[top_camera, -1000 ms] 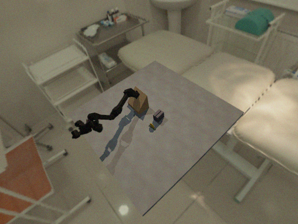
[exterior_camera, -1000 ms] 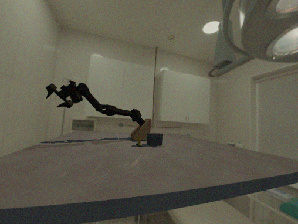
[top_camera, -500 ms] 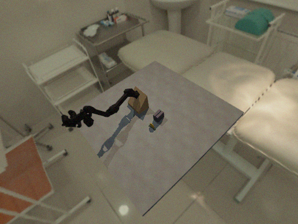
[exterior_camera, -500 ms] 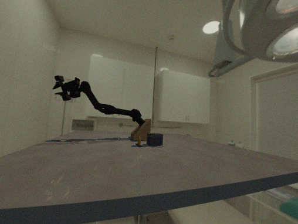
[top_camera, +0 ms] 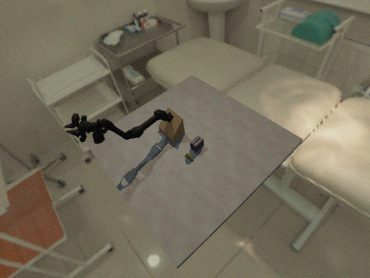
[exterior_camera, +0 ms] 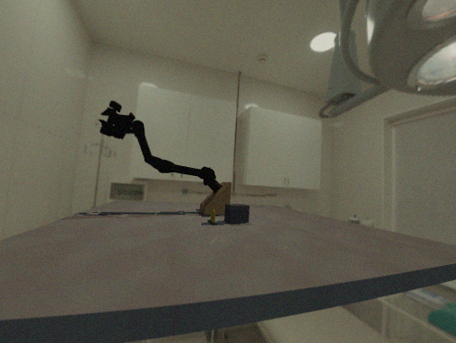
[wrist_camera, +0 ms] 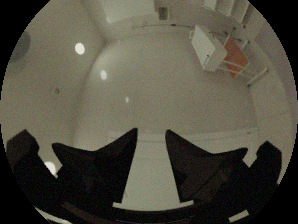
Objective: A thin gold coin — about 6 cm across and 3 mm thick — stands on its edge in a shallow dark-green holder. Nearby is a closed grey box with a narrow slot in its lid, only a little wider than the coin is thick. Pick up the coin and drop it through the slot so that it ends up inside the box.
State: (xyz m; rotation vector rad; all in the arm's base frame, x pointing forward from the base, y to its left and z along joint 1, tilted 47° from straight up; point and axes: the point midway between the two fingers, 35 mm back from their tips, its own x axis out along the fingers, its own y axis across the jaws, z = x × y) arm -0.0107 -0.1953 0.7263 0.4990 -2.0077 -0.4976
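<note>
Now: gripper tip 640 mm to the right of the gold coin, 460 mm above it and 340 mm short of it.
</note>
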